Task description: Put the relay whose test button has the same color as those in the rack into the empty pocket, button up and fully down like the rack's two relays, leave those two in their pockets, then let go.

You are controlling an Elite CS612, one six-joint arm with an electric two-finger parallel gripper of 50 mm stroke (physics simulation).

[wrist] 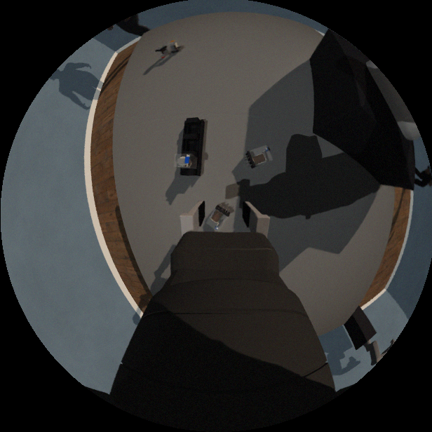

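I can see my own gripper (223, 208) here. The scene also shows me a black rack (192, 139).
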